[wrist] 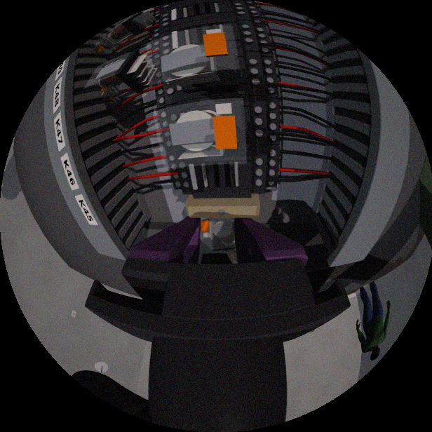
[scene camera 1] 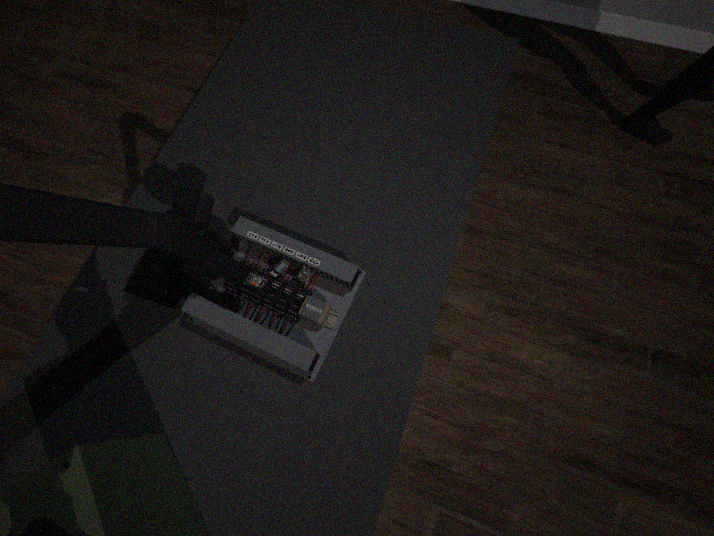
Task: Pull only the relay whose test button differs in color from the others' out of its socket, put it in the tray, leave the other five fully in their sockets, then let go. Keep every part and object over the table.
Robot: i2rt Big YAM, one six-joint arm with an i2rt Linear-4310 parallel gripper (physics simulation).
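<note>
My gripper [wrist: 217,215] has its purple fingers drawn in on the sides of a clear-cased relay [wrist: 223,234] with an orange patch, just past the beige end block [wrist: 223,206]. The fingers hide much of this relay. Two relays with orange buttons [wrist: 207,132] [wrist: 192,61] sit upright on the socket row; the nearer also shows in the scene view [scene camera 1: 253,280]. A bare socket [wrist: 215,179] with pale slots lies between the nearer relay and the end block. Another relay [wrist: 120,72] is tilted at the left duct. The tray cannot be made out, nor a differing button colour.
Slotted grey ducts [scene camera 1: 294,250] [scene camera 1: 253,337] flank the row, with red and black wires between. Labels K45 [wrist: 86,210] to K48 mark one duct. A beige-ended block [scene camera 1: 314,310] stands at the far end. The dark arm [scene camera 1: 74,216] covers the near end of the panel.
</note>
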